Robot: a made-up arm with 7 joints.
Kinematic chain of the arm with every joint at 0, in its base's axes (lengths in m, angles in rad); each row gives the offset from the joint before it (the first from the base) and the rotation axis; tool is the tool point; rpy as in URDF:
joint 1: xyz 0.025 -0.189 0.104 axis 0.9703 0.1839 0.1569
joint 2: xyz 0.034 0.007 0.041 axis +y
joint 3: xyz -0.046 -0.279 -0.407 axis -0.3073 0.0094 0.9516
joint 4: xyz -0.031 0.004 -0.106 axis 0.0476 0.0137 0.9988
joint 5: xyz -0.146 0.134 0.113 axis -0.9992 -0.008 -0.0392
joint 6: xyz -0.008 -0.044 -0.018 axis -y
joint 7: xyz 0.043 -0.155 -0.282 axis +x
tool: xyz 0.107 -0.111 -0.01 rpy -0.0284 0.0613 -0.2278
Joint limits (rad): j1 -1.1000..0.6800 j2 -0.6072..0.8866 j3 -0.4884..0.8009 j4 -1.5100..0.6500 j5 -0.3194..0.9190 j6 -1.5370..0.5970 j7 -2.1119..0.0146
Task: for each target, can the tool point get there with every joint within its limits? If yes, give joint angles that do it. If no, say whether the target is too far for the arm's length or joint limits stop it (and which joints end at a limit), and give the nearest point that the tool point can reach.
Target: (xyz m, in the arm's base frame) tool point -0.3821 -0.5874 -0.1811
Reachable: yes | joints -0.3097 0.1841 0.2662 -0.7925 0.5544 -1.0005 -1.4615
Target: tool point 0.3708 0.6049 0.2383
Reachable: no: joint limits stop it (at a limit: joint 1, joint 2, joint 3, joint 4, joint 6, joint 7) | nearest point 0.2499 0.3030 -0.1161 | short by 0.481 m
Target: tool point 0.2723 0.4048 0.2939
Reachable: no: joint limits stop it (at a limit: joint 1, joint 2, joint 3, joint 4, joint 6, joint 7) | nearest point 0.1217 0.2037 0.0099 | short by 0.379 m
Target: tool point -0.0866 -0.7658 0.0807
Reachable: yes | joints -0.7062 -0.1175 0.1545 -0.7752 0.5127 0.2542 -0.9308
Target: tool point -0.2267 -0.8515 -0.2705
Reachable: yes | joints -0.3971 -0.0410 0.0506 0.2954 0.0135 -1.2816 -1.0743
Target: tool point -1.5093 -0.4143 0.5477
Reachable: no: too far | nearest point -0.8419 -0.4212 0.3539 | short by 0.695 m
